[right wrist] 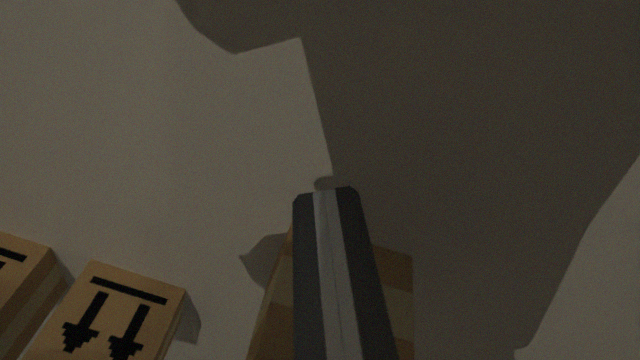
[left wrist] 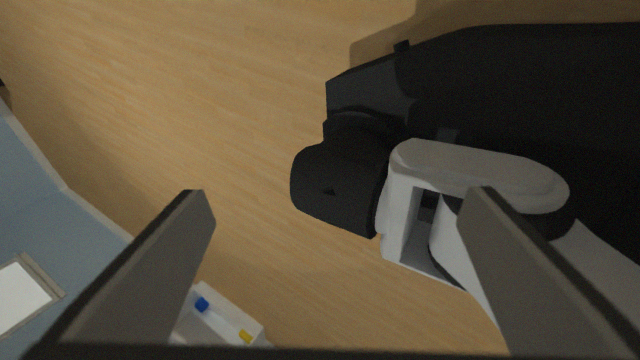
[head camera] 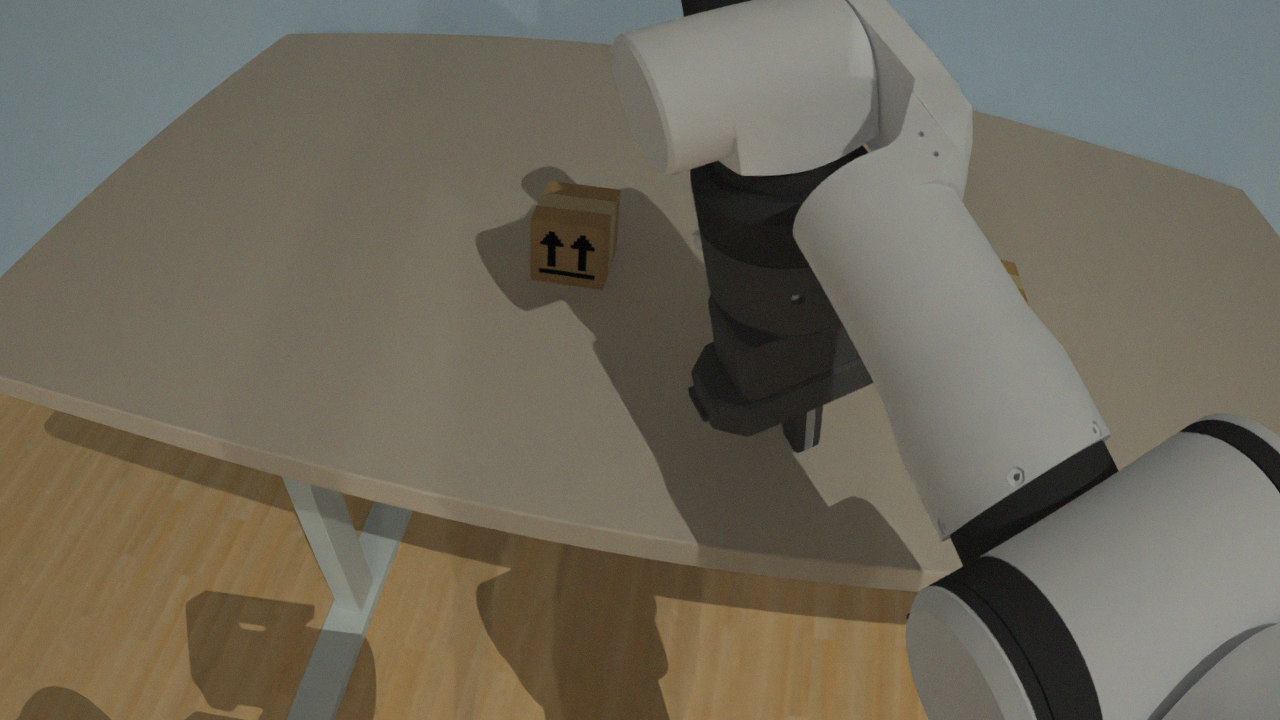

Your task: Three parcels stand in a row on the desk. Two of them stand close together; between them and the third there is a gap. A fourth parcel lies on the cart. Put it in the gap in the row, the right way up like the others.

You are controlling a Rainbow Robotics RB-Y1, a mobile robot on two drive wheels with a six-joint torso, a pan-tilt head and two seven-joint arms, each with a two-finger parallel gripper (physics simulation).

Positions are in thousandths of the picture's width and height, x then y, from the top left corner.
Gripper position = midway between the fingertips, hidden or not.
Labels:
my left gripper: left wrist 518,571; not seen in the right wrist view (out of frame); not seen in the head camera view (out of frame)
my right gripper: right wrist 513,588; head camera 626,609; not seen in the left wrist view (out of frame)

